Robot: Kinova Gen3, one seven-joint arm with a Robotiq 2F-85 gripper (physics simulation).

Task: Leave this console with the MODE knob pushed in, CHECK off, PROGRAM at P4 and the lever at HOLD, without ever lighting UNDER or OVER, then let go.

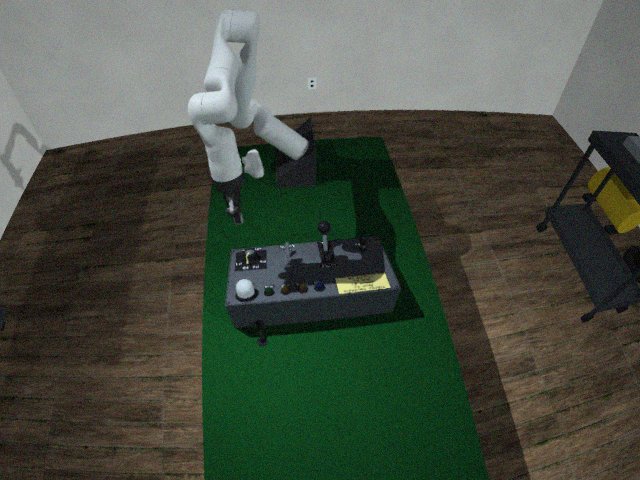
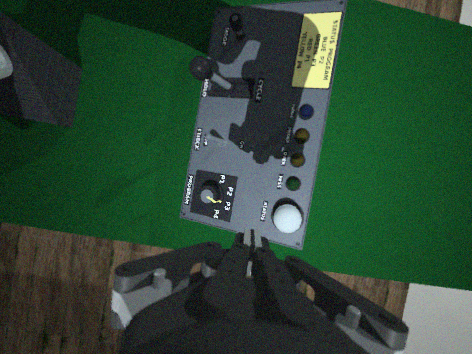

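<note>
The grey console (image 1: 315, 311) (image 2: 257, 187) stands on the green mat. My gripper (image 1: 238, 221) (image 2: 250, 239) is shut and empty, above and behind the console's PROGRAM end, touching no control. The PROGRAM knob (image 1: 250, 257) (image 2: 207, 194) has a yellow pointer; its exact mark is hard to tell. The CHECK switch (image 1: 287, 249) (image 2: 217, 136) is too small to read surely. The ball-topped lever (image 1: 324, 227) (image 2: 201, 67) leans to the HOLD end. The MODE knob (image 1: 361, 243) (image 2: 236, 21) is in shadow, its depth unclear. The UNDER lamp (image 2: 302, 135) and OVER lamp (image 2: 297, 159) look dull. The STATUS dome (image 1: 245, 289) (image 2: 287, 218) is white.
A yellow note (image 1: 362, 284) (image 2: 316, 50) lies on the console near blue MODE lamp (image 1: 319, 286) (image 2: 306, 111). A green lamp (image 1: 268, 290) (image 2: 293, 183) sits beside the dome. A dark block (image 1: 297, 173) (image 2: 42, 75) stands behind; a black cart (image 1: 585, 253) stands at right.
</note>
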